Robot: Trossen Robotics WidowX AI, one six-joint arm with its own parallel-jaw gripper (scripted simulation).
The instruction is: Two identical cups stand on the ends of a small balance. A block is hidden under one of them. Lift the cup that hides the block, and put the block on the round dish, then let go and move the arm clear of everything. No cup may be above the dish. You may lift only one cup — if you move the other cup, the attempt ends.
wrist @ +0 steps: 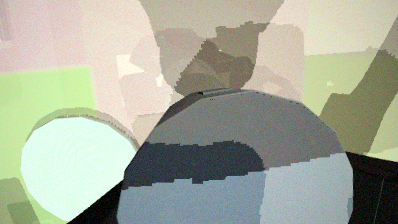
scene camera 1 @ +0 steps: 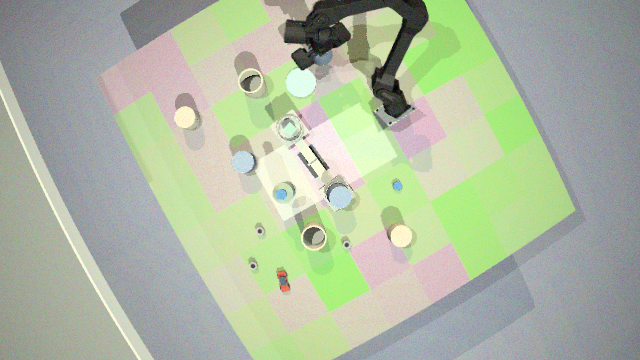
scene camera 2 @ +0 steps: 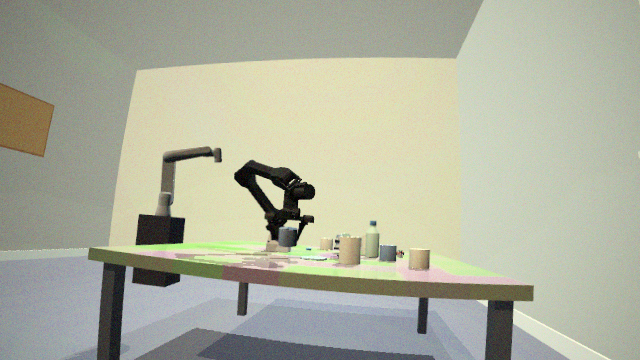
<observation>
my gripper: holds a blue-grey cup [wrist: 224, 148]
</observation>
